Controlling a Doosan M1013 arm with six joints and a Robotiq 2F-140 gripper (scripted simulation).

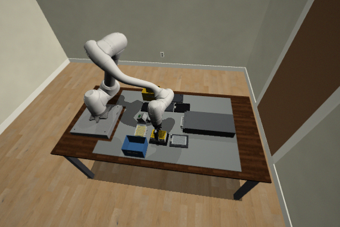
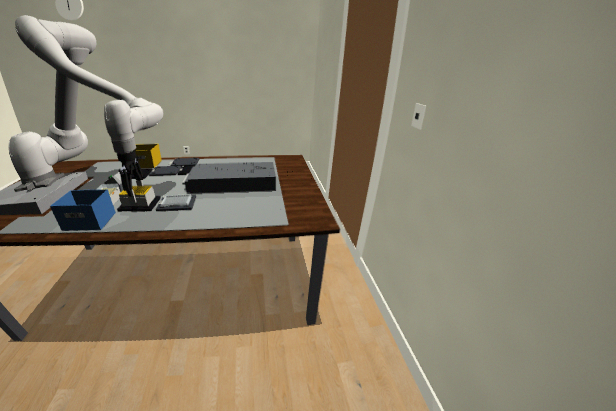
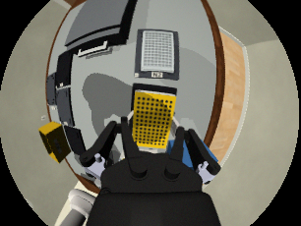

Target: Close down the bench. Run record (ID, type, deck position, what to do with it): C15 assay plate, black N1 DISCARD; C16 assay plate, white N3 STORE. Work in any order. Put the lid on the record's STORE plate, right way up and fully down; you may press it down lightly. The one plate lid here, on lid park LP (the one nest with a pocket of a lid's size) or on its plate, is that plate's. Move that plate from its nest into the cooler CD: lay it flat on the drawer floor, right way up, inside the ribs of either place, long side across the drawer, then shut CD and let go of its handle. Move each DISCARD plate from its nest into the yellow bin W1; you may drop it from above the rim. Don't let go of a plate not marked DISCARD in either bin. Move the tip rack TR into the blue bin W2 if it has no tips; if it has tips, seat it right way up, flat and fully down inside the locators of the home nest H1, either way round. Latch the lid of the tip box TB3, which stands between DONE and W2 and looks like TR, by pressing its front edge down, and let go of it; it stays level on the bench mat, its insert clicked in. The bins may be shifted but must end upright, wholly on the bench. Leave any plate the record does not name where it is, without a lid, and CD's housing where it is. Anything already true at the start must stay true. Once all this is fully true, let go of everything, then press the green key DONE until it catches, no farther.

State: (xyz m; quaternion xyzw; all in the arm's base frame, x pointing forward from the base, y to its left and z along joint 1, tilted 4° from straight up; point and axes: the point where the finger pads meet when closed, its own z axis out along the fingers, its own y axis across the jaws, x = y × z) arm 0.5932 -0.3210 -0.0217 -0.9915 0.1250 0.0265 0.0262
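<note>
The black nest lies 60 mm below my hand. Also, from my hand: done key block: 220 mm to the left, 160 mm behind, 10 mm below; then tip rack TR: 10 mm below, 10 mm behind; then blue bin W2: 200 mm behind, 90 mm to the right, 30 mm below.
</note>
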